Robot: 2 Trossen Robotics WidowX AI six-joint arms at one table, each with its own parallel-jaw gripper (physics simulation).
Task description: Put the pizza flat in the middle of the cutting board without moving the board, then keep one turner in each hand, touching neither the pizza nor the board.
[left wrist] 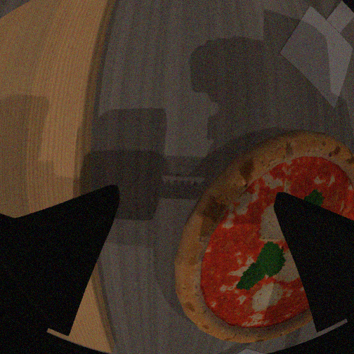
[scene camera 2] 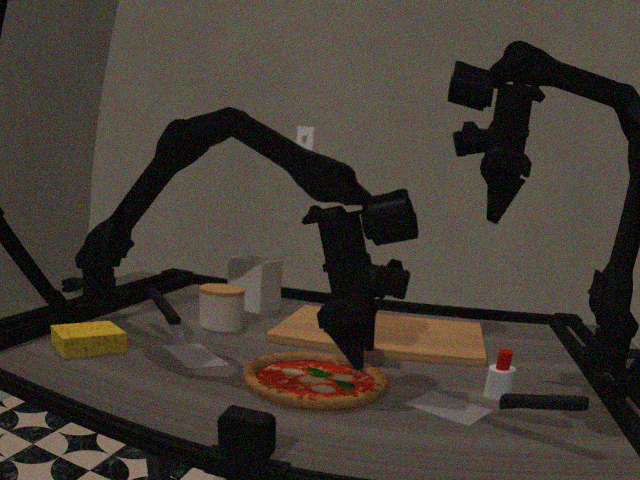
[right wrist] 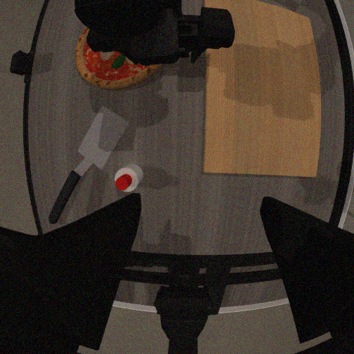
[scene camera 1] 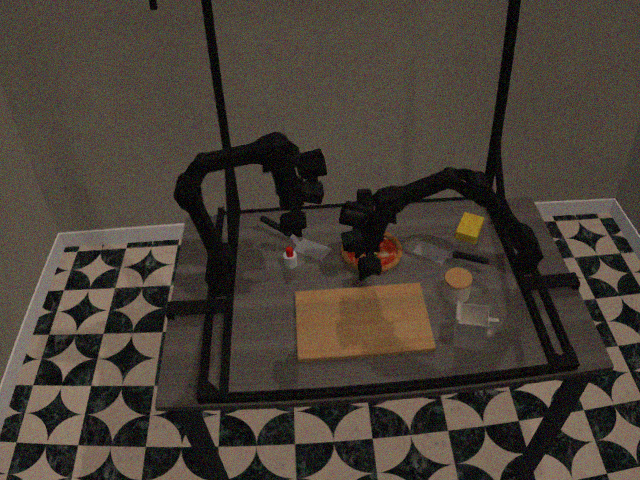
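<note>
The pizza (scene camera 1: 391, 251) (scene camera 2: 310, 383) (left wrist: 235, 280) (right wrist: 107, 75) lies flat on the table behind the cutting board (scene camera 1: 315, 325) (scene camera 2: 444, 341) (left wrist: 65, 65) (right wrist: 260, 145) in scene camera 1. My left gripper (scene camera 1: 366, 273) (scene camera 2: 361, 364) (left wrist: 200, 197) is open and empty, low above the pizza's board-side edge. One turner (scene camera 1: 312, 249) (scene camera 2: 449, 408) (left wrist: 320, 47) (right wrist: 105, 135) lies left of the pizza in scene camera 1. The other turner (scene camera 1: 434, 252) (scene camera 2: 193, 355) lies to its right. My right gripper (scene camera 1: 293, 233) (scene camera 2: 494, 219) (right wrist: 203, 203) is open and empty, high above the table.
A white bottle with a red cap (scene camera 1: 290, 258) (scene camera 2: 500, 379) (right wrist: 129, 178) stands beside the first turner. A yellow sponge (scene camera 1: 469, 228) (scene camera 2: 88, 339), a lidded jar (scene camera 1: 458, 281) (scene camera 2: 221, 308) and a pale box-like container (scene camera 1: 473, 314) (scene camera 2: 266, 286) stand near the second turner.
</note>
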